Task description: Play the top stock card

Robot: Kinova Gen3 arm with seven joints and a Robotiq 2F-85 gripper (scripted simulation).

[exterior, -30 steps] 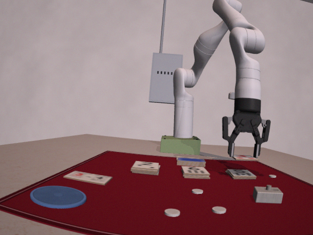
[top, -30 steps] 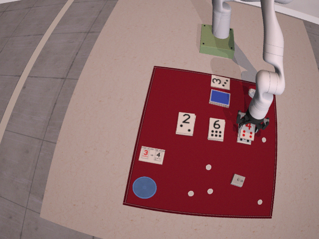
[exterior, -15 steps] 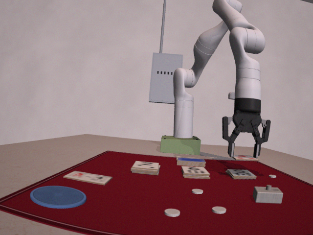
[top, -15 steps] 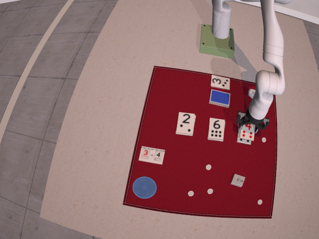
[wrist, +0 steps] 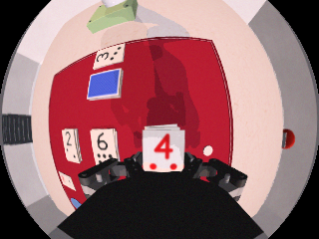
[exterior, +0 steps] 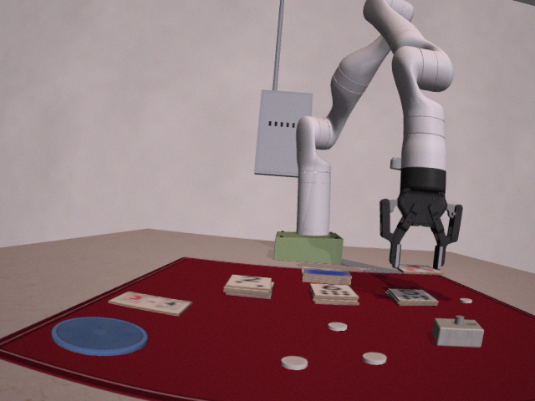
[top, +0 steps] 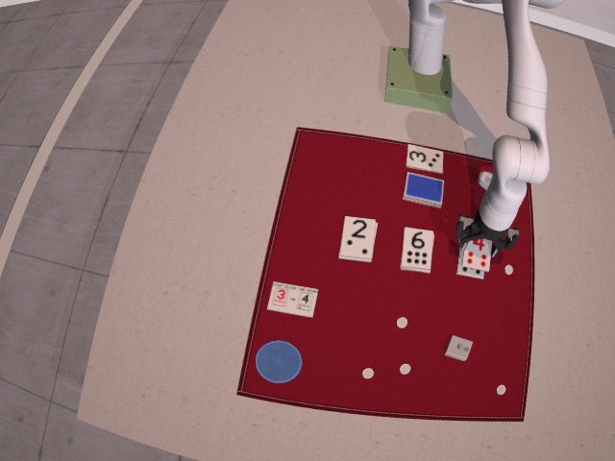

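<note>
The red mat lies 13 cm to the right of my hand, 8 cm below it and 6 cm ahead of it. Round my hand: grey knobbed block (20 cm ahead, 5 cm below, 2 cm to the left).
</note>
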